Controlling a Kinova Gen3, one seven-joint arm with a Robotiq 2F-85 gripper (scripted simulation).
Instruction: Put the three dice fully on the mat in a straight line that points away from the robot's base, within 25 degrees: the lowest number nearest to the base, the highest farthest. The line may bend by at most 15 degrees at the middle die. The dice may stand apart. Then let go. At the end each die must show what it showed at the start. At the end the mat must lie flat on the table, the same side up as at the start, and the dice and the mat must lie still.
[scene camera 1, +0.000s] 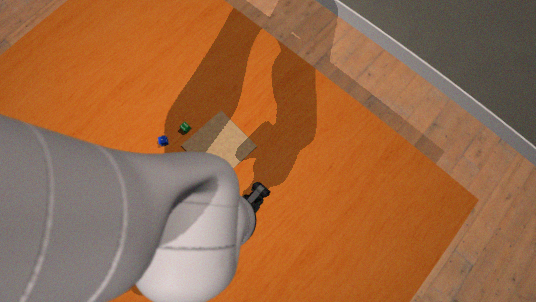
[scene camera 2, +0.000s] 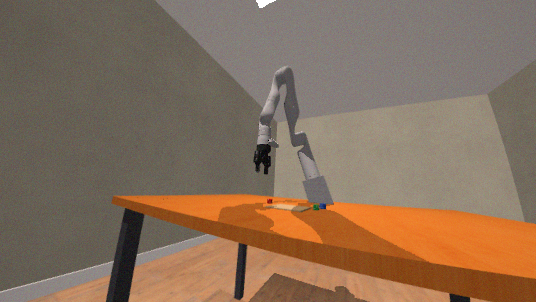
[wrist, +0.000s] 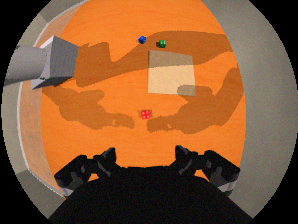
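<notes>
Gripper visible; tan square mat visible too.
</notes>
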